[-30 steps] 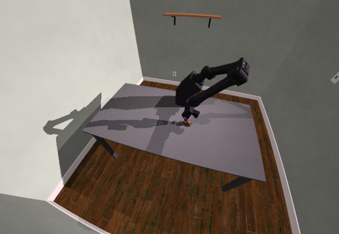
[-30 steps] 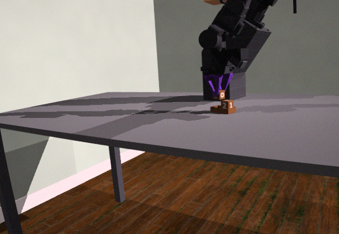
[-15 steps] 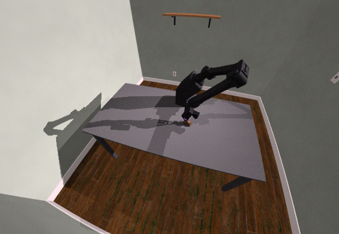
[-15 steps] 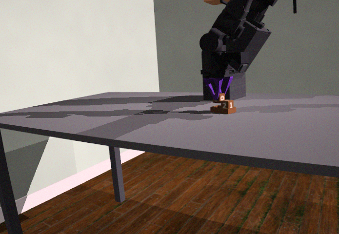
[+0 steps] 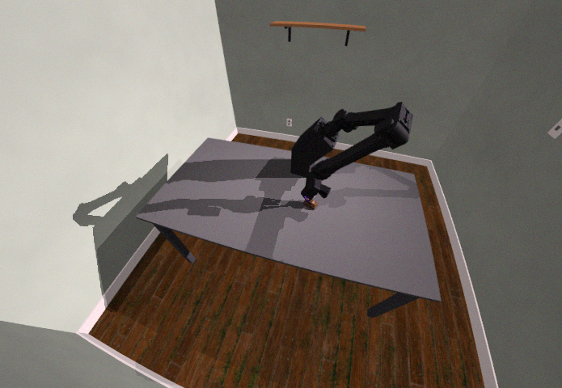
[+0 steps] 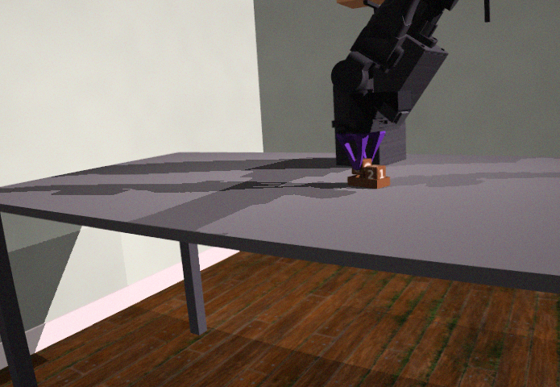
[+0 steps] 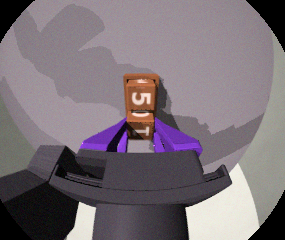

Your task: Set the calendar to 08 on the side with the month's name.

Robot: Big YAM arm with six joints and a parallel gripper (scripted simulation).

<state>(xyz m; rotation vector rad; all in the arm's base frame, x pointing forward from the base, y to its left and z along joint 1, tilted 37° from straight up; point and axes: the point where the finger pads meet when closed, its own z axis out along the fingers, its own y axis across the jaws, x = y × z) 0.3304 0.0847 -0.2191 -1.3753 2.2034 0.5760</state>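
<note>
Right now the brown digit cube is right at my hand. From my hand the other things lie so: brown calendar tray (3 cm below, 2 cm to the left, 1 cm ahead).
</note>
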